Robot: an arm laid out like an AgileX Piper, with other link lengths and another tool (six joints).
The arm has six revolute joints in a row. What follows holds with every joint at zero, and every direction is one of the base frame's. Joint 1 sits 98.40 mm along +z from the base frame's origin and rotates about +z. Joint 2 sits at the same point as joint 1 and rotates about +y. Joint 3 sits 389.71 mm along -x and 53.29 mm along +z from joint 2 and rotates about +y. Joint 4 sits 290.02 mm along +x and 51.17 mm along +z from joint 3 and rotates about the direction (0.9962, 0, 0.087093). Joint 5 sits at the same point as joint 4 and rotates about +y. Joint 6 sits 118.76 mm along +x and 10.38 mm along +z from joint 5 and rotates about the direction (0.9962, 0, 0.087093). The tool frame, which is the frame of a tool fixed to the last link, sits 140.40 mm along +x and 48.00 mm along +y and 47.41 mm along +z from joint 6; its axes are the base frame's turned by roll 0.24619, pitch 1.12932 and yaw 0.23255 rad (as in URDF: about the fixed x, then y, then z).
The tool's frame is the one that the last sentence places.
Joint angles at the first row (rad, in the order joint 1, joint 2, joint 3, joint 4, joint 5, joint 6):
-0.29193 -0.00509 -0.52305 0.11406 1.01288 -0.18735
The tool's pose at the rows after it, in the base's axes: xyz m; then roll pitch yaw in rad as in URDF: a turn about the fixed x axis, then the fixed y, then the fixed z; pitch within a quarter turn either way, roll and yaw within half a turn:
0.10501, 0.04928, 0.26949, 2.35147, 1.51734, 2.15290
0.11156, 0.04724, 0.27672, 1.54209, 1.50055, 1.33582
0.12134, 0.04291, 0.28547, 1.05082, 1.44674, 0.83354
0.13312, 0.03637, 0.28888, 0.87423, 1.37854, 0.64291
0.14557, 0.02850, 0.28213, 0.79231, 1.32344, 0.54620
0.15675, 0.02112, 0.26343, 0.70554, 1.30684, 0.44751
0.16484, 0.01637, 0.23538, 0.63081, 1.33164, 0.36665
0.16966, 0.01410, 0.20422, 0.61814, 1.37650, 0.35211
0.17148, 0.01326, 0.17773, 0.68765, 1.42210, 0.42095
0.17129, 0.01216, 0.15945, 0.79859, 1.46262, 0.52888
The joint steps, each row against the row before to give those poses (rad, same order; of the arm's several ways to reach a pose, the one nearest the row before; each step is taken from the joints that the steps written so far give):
0.00001 0.00000 0.01182 0.00589 -0.02460 0.01724
0.00002 0.00022 0.02073 0.01039 -0.06050 0.02452
-0.00001 0.00069 0.03808 0.01182 -0.09881 0.02635
0.00002 -0.00011 0.06173 0.01228 -0.12434 0.02516
0.00000 -0.00078 0.08461 0.01181 -0.13532 0.01176
-0.00004 -0.00084 0.09555 0.00622 -0.12234 -0.01685
-0.00003 -0.00123 0.08721 -0.00096 -0.07787 -0.03311
0.00002 -0.00168 0.07124 -0.00440 -0.03448 -0.02648
0.00000 -0.00154 0.04825 -0.00959 -0.00329 -0.01014
0.00005 -0.00040 0.02404 -0.02582 0.01510 0.00832

